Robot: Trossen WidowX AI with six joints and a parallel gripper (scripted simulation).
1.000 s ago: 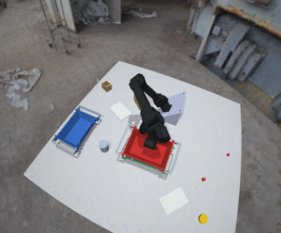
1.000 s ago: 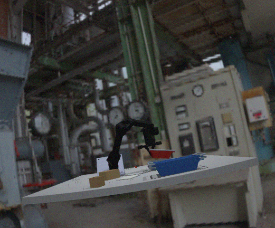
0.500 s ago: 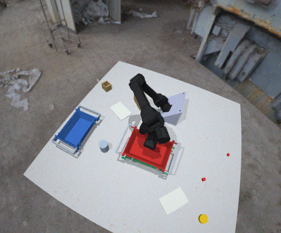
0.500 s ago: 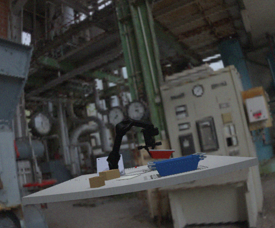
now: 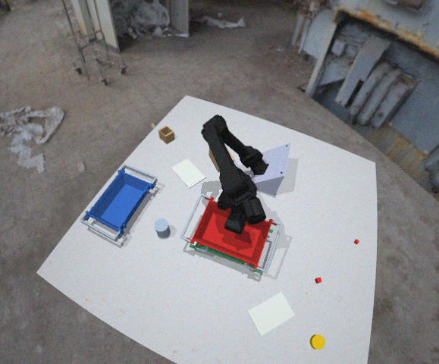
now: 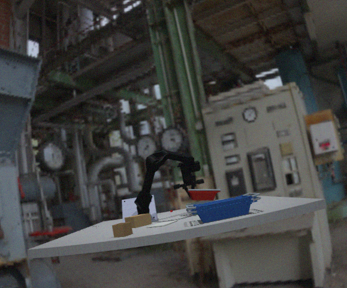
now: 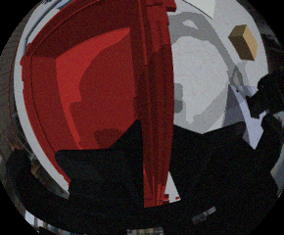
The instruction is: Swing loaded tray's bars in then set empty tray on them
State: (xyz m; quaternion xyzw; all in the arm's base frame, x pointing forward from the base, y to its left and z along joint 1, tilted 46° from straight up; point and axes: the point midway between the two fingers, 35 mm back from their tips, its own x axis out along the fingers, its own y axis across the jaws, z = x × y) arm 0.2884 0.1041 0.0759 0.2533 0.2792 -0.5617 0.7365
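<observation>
Right now the red tray is 7 cm ahead of my gripper tip, 2 cm above it and 1 cm to the left of it. From my gripper tip the other things lie so: grey cylinder 24 cm to the right, 16 cm ahead, 6 cm below; then yellow disc 47 cm to the left, 25 cm ahead, 9 cm below.
</observation>
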